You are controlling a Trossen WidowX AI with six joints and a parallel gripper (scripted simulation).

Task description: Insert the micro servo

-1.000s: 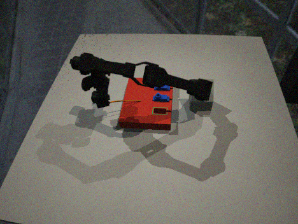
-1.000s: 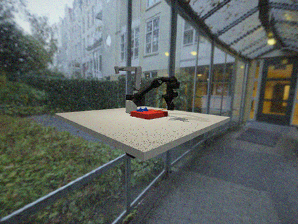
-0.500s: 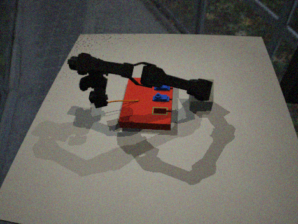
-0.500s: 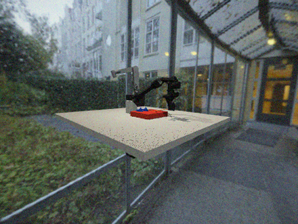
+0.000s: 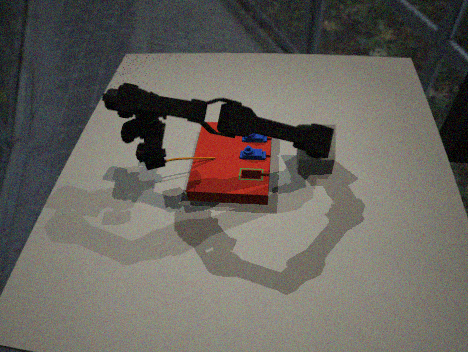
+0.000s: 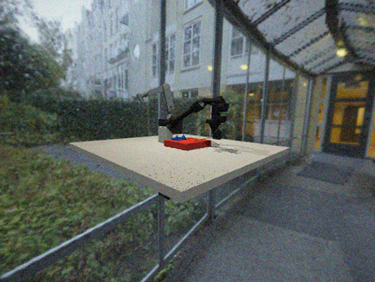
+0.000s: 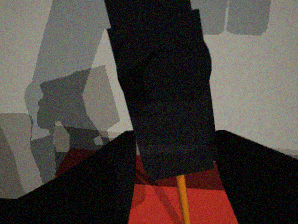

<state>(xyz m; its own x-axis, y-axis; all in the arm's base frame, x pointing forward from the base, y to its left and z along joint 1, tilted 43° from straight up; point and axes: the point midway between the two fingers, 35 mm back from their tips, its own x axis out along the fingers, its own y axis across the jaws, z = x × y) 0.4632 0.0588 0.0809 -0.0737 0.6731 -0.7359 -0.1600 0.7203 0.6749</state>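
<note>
Right now the red deck is 160 mm behind my gripper tip, 80 mm to the right of it and 100 mm below it.
</note>
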